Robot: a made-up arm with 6 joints.
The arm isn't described. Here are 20 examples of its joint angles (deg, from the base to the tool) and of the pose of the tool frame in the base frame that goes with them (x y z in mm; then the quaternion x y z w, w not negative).
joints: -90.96 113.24 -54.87 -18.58 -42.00 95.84
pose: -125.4 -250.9 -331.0 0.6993 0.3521 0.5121 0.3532
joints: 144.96 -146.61 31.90 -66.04 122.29 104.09
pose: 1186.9 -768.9 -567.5 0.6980 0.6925 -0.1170 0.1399
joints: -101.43 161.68 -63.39 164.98 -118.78 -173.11
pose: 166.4 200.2 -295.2 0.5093 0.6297 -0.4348 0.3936
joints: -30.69 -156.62 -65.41 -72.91 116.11 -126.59
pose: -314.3 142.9 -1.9 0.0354 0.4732 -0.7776 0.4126
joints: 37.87 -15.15 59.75 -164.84 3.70 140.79
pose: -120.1 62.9 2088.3 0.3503 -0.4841 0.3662 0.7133
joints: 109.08 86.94 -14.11 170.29 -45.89 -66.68
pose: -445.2 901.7 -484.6 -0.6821 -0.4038 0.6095 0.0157
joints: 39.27 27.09 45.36 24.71 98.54 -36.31
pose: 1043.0 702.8 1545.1 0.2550 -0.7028 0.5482 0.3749
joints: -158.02 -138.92 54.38 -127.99 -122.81 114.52
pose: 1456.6 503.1 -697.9 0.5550 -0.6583 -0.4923 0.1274
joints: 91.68 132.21 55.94 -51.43 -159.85 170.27
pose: 52.4 930.7 -1316.0 -0.4716 -0.1689 -0.7744 0.3864
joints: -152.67 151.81 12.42 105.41 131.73 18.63
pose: 5.7 -35.3 -1368.0 0.0605 -0.4614 -0.5376 0.7031
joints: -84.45 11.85 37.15 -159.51 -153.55 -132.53
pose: 212.9 -953.3 1644.3 0.7042 0.6643 0.1699 0.1842
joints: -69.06 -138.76 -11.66 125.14 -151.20 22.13
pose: -398.7 1247.6 -40.5 0.5882 -0.1549 -0.7778 0.1579
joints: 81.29 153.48 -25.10 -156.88 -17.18 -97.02
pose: -160.2 -269.5 -742.1 0.4501 -0.3948 -0.6879 0.4103
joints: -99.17 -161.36 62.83 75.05 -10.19 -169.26
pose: 102.1 839.3 -1474.5 -0.5975 -0.2398 0.6842 0.3426
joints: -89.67 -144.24 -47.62 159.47 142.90 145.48
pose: 115.1 797.4 105.5 0.4232 0.1647 -0.6043 0.6546
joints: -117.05 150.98 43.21 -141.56 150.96 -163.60
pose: -15.6 -250.6 -1481.8 -0.5174 -0.5718 -0.5346 0.3458
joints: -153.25 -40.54 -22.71 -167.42 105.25 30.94
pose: 29.3 -124.9 1314.7 -0.2449 0.6392 0.3945 0.6130
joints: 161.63 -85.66 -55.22 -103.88 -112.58 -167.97
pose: 350.4 -148.7 619.9 -0.6970 0.6074 -0.2489 0.2885
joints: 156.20 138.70 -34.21 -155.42 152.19 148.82
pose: -2.2 -126.0 -655.6 0.3795 0.3822 0.8321 0.1326
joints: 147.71 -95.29 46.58 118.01 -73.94 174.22
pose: 1506.6 -1023.1 536.4 -0.8835 -0.1745 0.1822 0.3947
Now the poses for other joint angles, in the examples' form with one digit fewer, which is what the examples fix.
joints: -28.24 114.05 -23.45 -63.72 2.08 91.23
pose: 298 -225 -674 0.121 0.901 0.122 0.397
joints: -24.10 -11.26 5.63 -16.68 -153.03 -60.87
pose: 452 -336 1543 0.374 0.804 -0.398 0.234
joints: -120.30 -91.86 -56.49 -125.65 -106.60 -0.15
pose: 277 327 577 0.376 -0.119 0.097 0.914
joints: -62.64 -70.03 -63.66 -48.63 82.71 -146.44
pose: -196 194 618 0.389 -0.738 0.524 0.175
